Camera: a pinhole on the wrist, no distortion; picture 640 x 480 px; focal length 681.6 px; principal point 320.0 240.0 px. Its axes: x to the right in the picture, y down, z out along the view. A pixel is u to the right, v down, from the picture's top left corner.
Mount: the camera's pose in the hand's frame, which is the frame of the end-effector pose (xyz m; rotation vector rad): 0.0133 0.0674 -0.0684 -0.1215 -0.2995 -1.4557
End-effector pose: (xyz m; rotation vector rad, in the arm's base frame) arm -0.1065 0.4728 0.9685 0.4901 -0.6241 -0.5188
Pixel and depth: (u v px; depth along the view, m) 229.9 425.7 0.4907
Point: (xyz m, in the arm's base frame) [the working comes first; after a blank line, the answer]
In the camera's frame: -0.0649 0.1337 0.4907

-0.2287 0.5293 1.4376
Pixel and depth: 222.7 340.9 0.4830
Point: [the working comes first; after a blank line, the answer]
In the camera's frame: -0.0689 0.0715 0.4830

-0.2630 0.5648 1.3988
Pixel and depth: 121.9 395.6 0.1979
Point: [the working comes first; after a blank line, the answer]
In the camera's frame: -0.0575 0.0452 0.1979

-0.1044 0.5640 1.1602
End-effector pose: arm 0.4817 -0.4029 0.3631 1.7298 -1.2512 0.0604
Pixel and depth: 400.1 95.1 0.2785
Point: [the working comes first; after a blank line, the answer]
In the camera's frame: 0.0327 -0.0592 0.2785

0.2758 -0.4917 0.2816
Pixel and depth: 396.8 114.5 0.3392
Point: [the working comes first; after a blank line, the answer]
In the camera's frame: 0.0382 -0.0625 0.3392

0.2359 -0.5264 0.2512
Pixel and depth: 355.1 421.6 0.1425
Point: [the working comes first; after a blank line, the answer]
In the camera's frame: 0.0073 0.0380 0.1425

0.3867 -0.4796 0.4086
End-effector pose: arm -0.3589 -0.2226 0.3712 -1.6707 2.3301 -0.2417
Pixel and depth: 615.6 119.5 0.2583
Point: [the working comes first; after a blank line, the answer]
In the camera's frame: 0.1120 -0.0457 0.2583

-0.2994 -0.1596 0.1763
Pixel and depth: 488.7 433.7 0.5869
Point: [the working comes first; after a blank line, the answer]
In the camera's frame: 0.1453 0.1668 0.5869

-0.3165 -0.2897 -0.1938
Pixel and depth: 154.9 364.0 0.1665
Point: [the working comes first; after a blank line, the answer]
In the camera's frame: -0.0403 0.0303 0.1665

-0.4772 -0.1892 0.2465
